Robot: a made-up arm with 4 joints. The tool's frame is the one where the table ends. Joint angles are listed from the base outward.
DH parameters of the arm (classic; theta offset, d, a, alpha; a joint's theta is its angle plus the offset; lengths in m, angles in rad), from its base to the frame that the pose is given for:
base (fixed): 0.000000 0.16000 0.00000 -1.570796
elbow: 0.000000 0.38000 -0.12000 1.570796
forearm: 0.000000 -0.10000 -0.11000 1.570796
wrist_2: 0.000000 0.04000 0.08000 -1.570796
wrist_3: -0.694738 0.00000 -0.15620 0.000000
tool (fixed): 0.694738 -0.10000 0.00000 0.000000
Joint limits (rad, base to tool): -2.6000..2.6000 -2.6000..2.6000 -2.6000..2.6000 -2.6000..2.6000
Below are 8 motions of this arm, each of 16 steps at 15 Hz.
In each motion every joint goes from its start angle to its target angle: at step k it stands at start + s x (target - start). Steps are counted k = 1, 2, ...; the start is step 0. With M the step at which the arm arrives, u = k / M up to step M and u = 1 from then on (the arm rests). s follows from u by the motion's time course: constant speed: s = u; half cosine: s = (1 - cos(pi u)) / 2; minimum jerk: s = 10 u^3 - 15 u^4 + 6 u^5.
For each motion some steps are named. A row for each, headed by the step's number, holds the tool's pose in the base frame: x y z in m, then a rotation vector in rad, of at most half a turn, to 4 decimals.
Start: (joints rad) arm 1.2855 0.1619 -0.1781 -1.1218
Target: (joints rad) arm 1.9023 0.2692 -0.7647 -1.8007
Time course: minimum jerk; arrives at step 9
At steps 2, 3, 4, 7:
2: -0.2538 0.4862 0.2505 -0.8009 1.3894 -0.7622
3: -0.2565 0.4816 0.2673 -0.9521 1.4932 -0.7545
4: -0.2600 0.4727 0.2950 -1.1783 1.6173 -0.7144
7: -0.2495 0.4317 0.4001 -1.8548 1.7977 -0.3848

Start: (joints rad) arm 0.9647 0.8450 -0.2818 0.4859
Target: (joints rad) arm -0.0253 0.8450 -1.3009 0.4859
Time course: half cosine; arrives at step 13
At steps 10, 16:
10: -0.2730 0.2026 0.1152 -0.1678 1.3211 1.1887
16: -0.2627 0.2061 0.0968 -0.2615 1.3443 1.1204

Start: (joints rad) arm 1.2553 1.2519 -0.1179 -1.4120
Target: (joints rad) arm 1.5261 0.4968 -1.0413 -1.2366
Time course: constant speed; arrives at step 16
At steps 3, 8, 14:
3: -0.2849 0.4321 0.2923 -0.4144 1.3823 -0.0477
8: -0.3004 0.4130 0.3327 -0.7601 1.5961 -0.0024
14: -0.2908 0.4076 0.4051 -1.1453 1.9171 0.0668

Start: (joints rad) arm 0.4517 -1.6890 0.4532 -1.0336
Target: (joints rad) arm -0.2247 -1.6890 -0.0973 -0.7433
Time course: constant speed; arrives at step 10
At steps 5, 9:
5: -0.0241 0.3779 -0.0224 -0.2380 -0.1768 -2.5539
9: 0.0322 0.4165 -0.0400 0.2173 -0.0190 -2.4508

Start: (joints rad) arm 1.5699 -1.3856 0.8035 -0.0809
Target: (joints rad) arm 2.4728 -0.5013 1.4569 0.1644
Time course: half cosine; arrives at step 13
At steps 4, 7, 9, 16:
4: -0.1698 0.4505 0.2747 -1.2075 0.7019 -0.2859
7: -0.1093 0.4411 0.3361 -0.8945 0.8699 0.0967
9: -0.0604 0.4320 0.3571 -0.6494 0.9616 0.2597
16: -0.0117 0.4223 0.3620 -0.4013 1.0341 0.3481

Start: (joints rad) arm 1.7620 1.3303 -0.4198 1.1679
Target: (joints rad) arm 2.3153 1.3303 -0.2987 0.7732
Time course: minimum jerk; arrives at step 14
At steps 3, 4, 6, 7, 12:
3: -0.1482 0.1545 0.2612 2.1809 1.1600 1.8055
4: -0.1428 0.1544 0.2715 2.1976 1.1845 1.7538
6: -0.1236 0.1547 0.3006 2.2419 1.2631 1.5989
7: -0.1101 0.1554 0.3166 2.2643 1.3135 1.5064
12: -0.0497 0.1614 0.3637 2.3206 1.5175 1.1693

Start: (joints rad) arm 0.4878 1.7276 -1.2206 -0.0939
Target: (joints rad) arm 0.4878 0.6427 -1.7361 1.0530
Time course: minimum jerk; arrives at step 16
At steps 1, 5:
1: -0.1880 0.1573 0.1401 -0.7256 1.1766 1.6961
5: -0.1899 0.1624 0.1740 -0.6190 1.4584 1.6593

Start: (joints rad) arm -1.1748 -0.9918 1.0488 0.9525
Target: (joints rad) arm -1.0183 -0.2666 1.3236 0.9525
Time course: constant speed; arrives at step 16
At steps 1, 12, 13, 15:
1: 0.1074 0.3795 -0.1234 -0.8178 -1.7015 -0.5314
12: 0.0807 0.3241 -0.1012 -1.0595 -1.9358 -0.0404
13: 0.0791 0.3204 -0.0978 -1.0727 -1.9582 0.0071
15: 0.0764 0.3139 -0.0904 -1.0943 -2.0034 0.1033

